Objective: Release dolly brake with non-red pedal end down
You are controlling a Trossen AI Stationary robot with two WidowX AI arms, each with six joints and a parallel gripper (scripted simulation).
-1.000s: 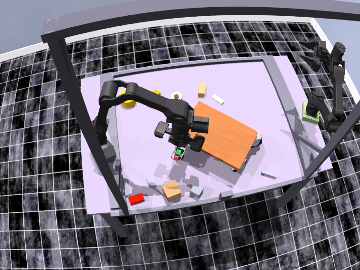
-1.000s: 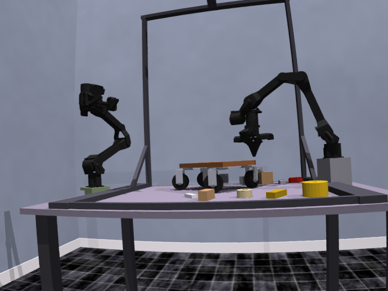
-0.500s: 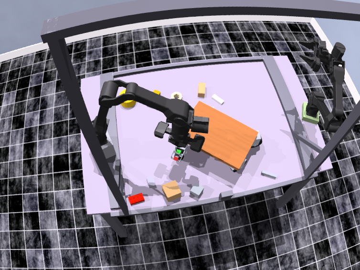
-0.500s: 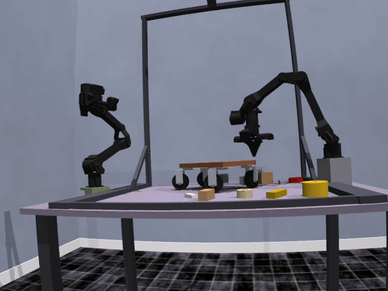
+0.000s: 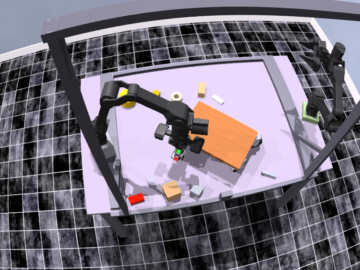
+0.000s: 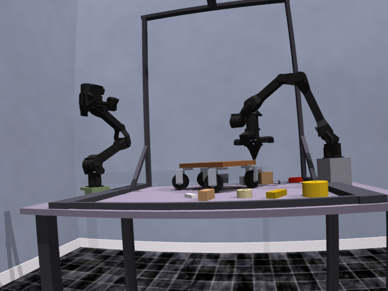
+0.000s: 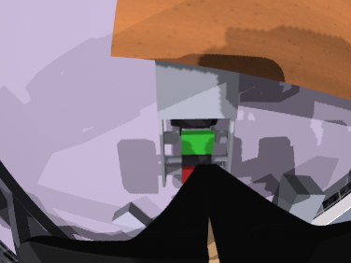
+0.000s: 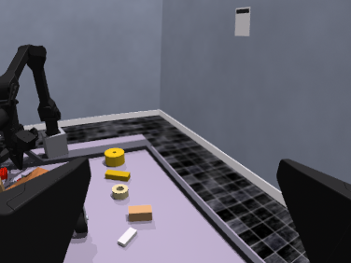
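Right now my left hand is 10 mm past the brake pedal, 10 mm to the right of it and 80 mm above it. The rest, counted from my left hand: tan cube 140 mm behind, 60 mm to the left, 130 mm below; then grey cube 160 mm behind, 40 mm to the right, 140 mm below; then red brick 150 mm behind, 210 mm to the left, 150 mm below.
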